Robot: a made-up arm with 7 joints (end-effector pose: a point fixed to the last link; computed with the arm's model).
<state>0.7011 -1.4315 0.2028 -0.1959 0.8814 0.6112 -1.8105</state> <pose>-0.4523 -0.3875 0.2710 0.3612 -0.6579 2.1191</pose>
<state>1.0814 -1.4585 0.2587 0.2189 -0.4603 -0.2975 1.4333</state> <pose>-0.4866 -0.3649 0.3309 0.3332 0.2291 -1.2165</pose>
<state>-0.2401 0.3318 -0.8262 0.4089 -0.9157 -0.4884 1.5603</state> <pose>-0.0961 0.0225 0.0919 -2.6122 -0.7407 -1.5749</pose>
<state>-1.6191 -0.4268 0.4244 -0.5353 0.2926 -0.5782 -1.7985</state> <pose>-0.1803 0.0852 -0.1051 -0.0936 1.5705 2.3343</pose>
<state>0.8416 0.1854 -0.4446 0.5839 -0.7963 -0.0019 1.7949</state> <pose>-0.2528 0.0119 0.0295 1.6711 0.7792 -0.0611</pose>
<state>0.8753 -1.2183 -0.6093 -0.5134 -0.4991 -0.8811 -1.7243</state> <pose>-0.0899 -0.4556 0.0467 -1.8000 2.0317 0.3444</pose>
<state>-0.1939 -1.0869 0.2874 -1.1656 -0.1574 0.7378 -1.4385</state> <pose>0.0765 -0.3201 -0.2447 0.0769 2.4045 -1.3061</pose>
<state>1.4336 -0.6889 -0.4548 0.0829 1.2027 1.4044 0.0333</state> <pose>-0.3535 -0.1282 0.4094 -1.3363 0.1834 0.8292</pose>
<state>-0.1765 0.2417 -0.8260 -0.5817 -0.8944 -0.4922 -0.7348</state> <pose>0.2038 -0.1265 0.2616 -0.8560 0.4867 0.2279</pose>
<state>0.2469 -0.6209 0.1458 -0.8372 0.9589 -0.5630 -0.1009</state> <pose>-0.1953 -0.2291 -0.0490 0.5430 -2.4610 -1.0533</pose>
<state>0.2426 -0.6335 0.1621 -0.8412 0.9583 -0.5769 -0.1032</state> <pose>-0.1972 -0.2314 -0.0510 0.5350 -2.4703 -1.0531</pose>
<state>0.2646 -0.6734 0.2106 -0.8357 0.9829 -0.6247 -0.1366</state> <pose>-0.2142 -0.2383 -0.0441 0.4394 -2.5102 -0.9968</pose>
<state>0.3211 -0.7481 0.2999 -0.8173 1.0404 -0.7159 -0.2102</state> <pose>-0.2483 -0.2475 -0.0226 0.2274 -2.5846 -0.8519</pose>
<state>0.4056 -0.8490 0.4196 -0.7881 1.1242 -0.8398 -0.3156</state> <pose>-0.2895 -0.2499 0.0142 -0.0779 -2.6688 -0.6046</pose>
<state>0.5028 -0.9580 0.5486 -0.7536 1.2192 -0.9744 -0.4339</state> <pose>-0.3241 -0.2390 0.0572 -0.4162 -2.7232 -0.2750</pose>
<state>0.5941 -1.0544 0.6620 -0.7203 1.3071 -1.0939 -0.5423</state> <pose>-0.3447 -0.2185 0.0928 -0.7137 -2.7241 0.0713</pose>
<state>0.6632 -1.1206 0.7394 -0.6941 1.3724 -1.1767 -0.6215</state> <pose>-0.3533 -0.1988 0.1147 -0.9181 -2.6867 0.3452</pose>
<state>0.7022 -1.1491 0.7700 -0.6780 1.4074 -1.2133 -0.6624</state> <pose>-0.3559 -0.1867 0.1253 -1.0142 -2.6502 0.4883</pose>
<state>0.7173 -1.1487 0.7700 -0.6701 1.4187 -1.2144 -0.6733</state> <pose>-0.3562 -0.1808 0.1297 -1.0395 -2.6290 0.5201</pose>
